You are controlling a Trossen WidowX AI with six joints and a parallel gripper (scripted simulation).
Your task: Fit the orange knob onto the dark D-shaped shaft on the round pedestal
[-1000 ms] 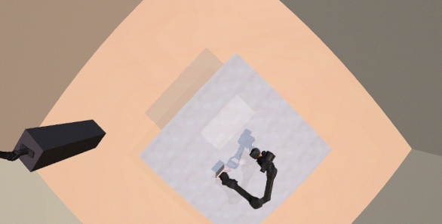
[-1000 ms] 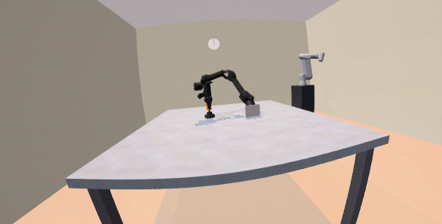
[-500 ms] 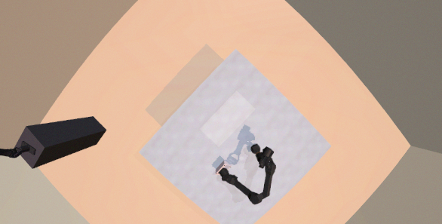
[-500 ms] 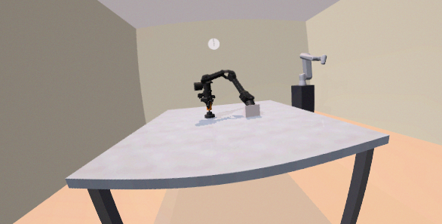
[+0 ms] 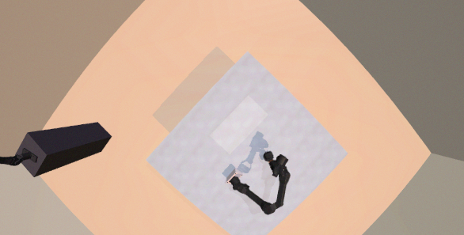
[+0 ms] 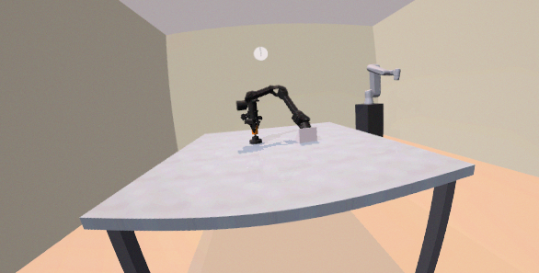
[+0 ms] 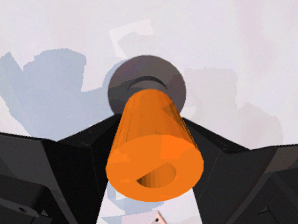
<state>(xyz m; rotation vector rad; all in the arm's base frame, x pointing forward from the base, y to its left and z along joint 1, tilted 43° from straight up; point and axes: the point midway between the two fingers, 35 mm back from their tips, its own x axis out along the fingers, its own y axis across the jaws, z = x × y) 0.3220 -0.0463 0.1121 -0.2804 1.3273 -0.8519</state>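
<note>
My gripper tip is 2 cm below the orange knob. Round my gripper tip: round dark pedestal 4 cm below.
</note>
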